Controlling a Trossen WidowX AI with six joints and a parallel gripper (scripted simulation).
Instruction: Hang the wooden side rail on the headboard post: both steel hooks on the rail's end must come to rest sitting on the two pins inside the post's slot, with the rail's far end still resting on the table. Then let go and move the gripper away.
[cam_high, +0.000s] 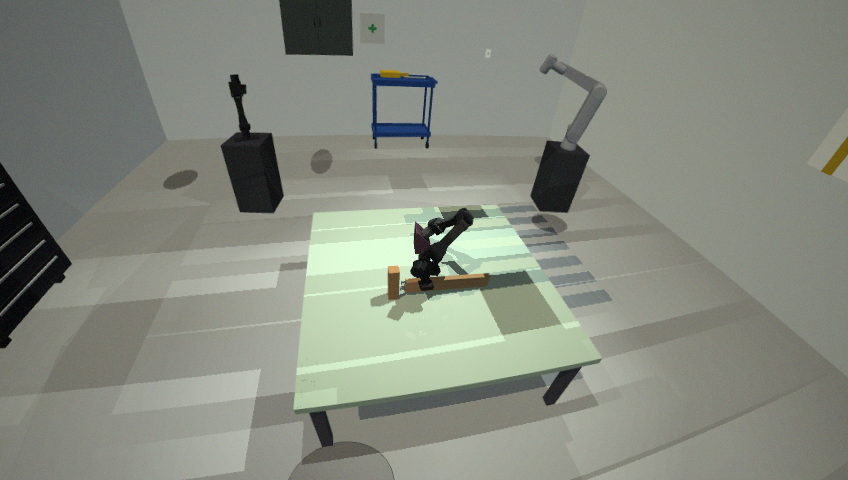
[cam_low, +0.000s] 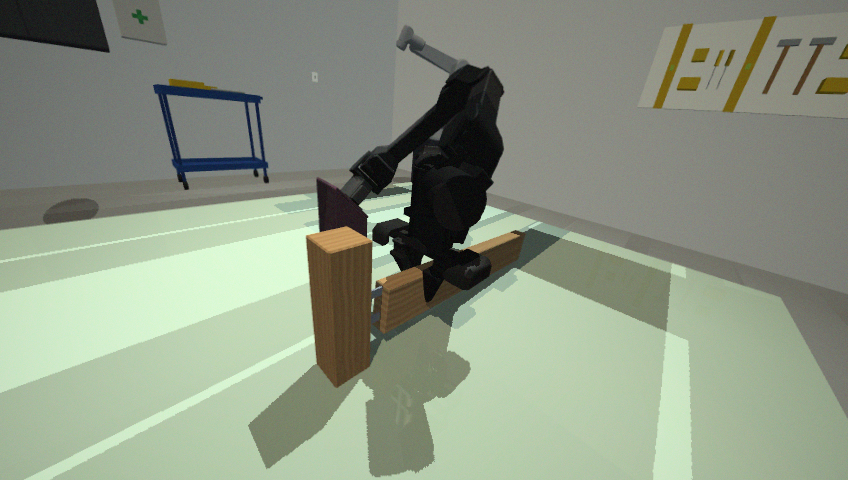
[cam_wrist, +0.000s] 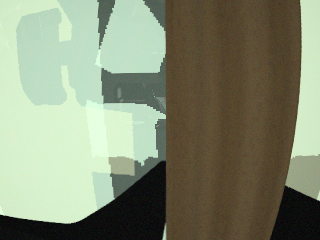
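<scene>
Now: the wooden headboard post 20 mm ahead of my gripper tip, 140 mm to the right of it and 40 mm above it.
</scene>
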